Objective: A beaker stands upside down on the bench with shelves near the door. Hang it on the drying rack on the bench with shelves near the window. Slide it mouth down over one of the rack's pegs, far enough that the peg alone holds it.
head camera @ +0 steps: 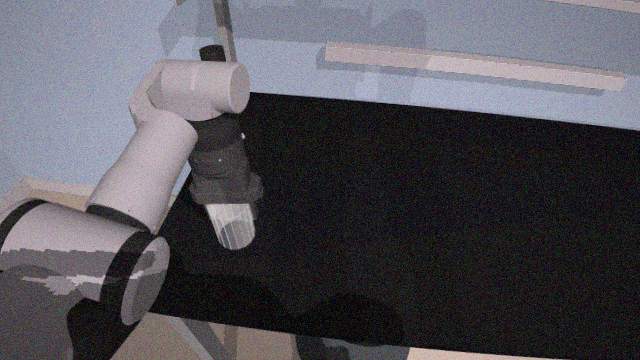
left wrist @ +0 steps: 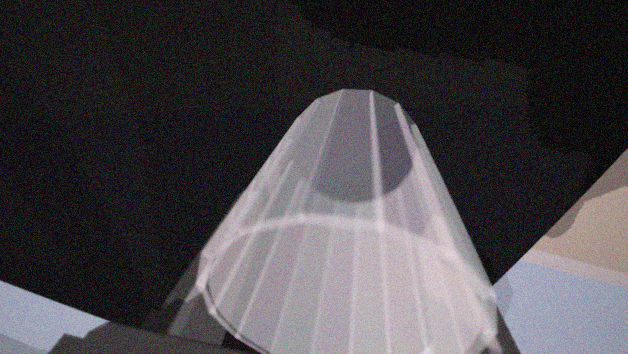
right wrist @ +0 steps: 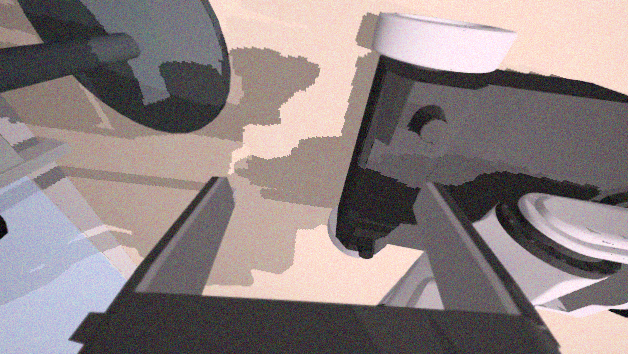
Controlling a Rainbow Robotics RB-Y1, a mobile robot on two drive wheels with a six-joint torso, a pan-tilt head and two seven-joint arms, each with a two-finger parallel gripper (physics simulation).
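Frame: origin at the robot's base, x left, y back, z up, level; millimetres.
Seen in the pictures: left gripper, fingertip midpoint: (head camera: 234, 216) (left wrist: 342, 219); right gripper, fingertip midpoint: (right wrist: 322, 191).
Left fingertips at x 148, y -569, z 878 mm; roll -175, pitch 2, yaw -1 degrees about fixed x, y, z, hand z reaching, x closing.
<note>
A point is followed by its place in that frame.
The clear, ribbed beaker (head camera: 234, 231) @(x 138, y -524, z 894 mm) (left wrist: 350, 260) @(x 150, y -534, z 928 mm) is between the fingers of my left gripper (head camera: 231, 210) @(x 148, y -569, z 878 mm), which is shut on it. The beaker shows over the left part of the black bench top (head camera: 425, 200) @(x -275, y -706, z 763 mm) (left wrist: 100, 125) @(x -115, y -598, z 763 mm) in the head view. Its height above the top is hard to judge, and so is which end is its mouth. In the left wrist view it covers much of the fingers. My right gripper (right wrist: 322, 191) @(x -225, y -140, z 453 mm) is open, with nothing between its fingers. The drying rack does not show in these views.
A pale bar (head camera: 475, 67) @(x -471, y -1065, z 936 mm) runs behind the bench. In the right wrist view, a dark round stool seat (right wrist: 190, 112) @(x -18, y -539, z 31 mm) is at the upper left, my dark base (right wrist: 500, 120) @(x -177, y 128, z 169 mm) with a white wheel (right wrist: 440, 45) is at the right, and beige floor (right wrist: 305, 30) @(x -241, y -234, z 1 mm) lies between them.
</note>
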